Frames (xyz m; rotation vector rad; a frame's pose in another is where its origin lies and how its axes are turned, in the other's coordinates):
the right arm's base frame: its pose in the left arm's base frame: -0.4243 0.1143 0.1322 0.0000 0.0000 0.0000
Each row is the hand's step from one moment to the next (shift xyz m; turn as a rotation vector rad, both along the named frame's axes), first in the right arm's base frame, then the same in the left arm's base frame.
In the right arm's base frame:
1: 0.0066 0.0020 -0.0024 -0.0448 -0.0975 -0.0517
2: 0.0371 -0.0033 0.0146 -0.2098 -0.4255 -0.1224
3: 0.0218 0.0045 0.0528 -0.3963 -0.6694 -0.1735
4: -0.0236 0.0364 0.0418 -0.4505 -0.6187 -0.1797
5: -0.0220 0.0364 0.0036 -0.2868 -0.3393 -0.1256
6: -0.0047 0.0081 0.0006 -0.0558 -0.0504 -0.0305
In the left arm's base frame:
1: 0.0066 0.0020 -0.0024 -0.0448 -0.0975 -0.0517
2: 0.0371 -0.0033 0.0146 -0.2098 -0.4255 -0.1224
3: 0.0218 0.0045 0.0528 -0.3963 -0.6694 -0.1735
4: -0.0236 0.0364 0.0418 -0.4505 -0.6187 -0.1797
5: -0.0220 0.0364 0.0036 -0.2868 -0.3393 -0.1256
6: -0.0047 0.0081 0.0006 -0.0558 -0.0504 -0.0305

